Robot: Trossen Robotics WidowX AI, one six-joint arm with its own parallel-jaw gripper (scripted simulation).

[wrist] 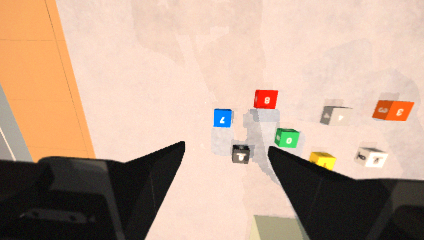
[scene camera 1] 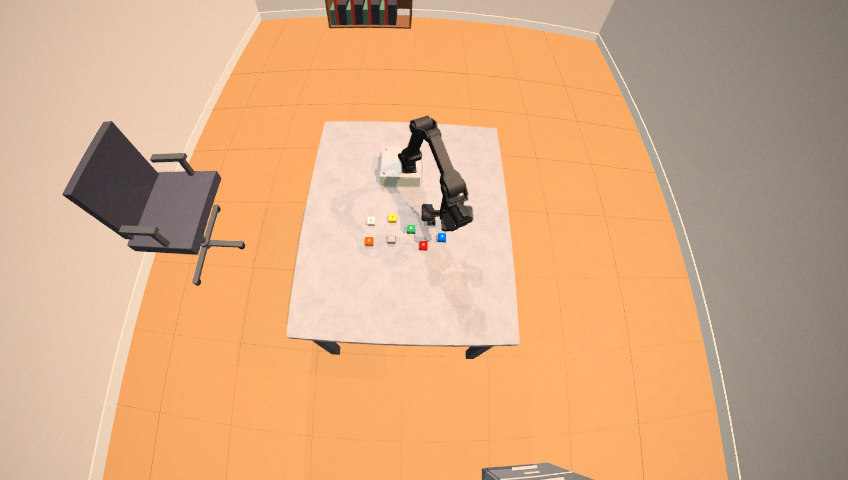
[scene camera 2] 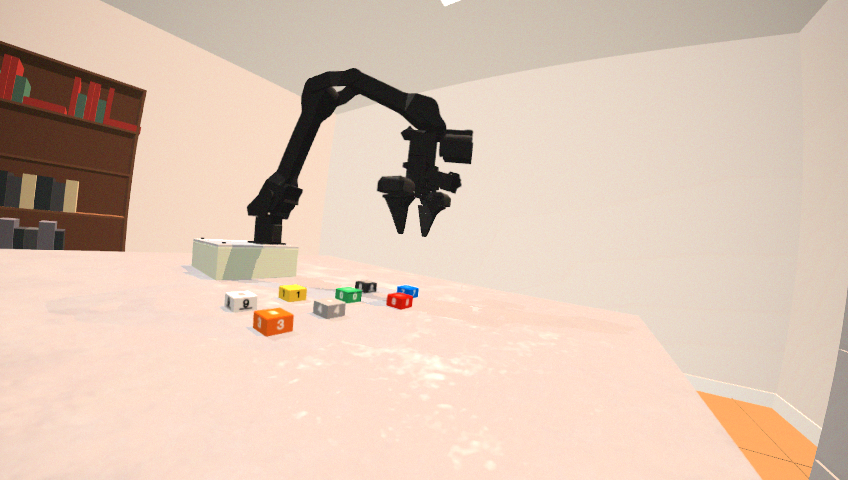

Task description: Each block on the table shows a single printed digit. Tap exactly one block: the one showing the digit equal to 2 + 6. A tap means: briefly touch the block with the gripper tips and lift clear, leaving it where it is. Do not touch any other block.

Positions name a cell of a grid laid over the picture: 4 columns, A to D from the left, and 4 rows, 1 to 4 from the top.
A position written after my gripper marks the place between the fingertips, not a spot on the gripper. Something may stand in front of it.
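Observation:
Scene camera 2: my gripper (scene camera 2: B2), open, holding nothing; orange 3 block (scene camera 2: B3). Wrist view: gripper again (wrist: C3).

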